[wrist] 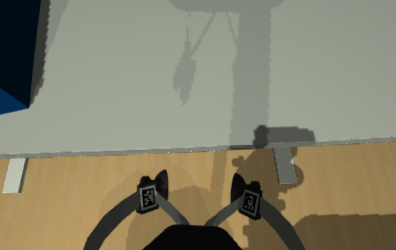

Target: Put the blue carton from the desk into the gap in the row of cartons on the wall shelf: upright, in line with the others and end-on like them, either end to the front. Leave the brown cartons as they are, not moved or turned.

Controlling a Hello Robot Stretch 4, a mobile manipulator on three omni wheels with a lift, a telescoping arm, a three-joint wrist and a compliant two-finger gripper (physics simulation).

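Note:
The blue carton [19,50] shows in part at the upper left of the wrist view, cut off by the frame's edge, standing on the pale grey desk [125,100]. My gripper [199,186] is open, with a wide space between its two dark fingertips and no thing held there. It is in front of the desk's near edge, over the wooden floor, to the right of the blue carton and apart from it. The wall shelf and the brown cartons do not show in this view.
The desk's near edge runs across the view just beyond my fingertips. Two desk legs, one at the left [15,175] and one at the right [285,166], show below that edge. Shadows of the robot fall on the desk top and the wooden floor [65,210].

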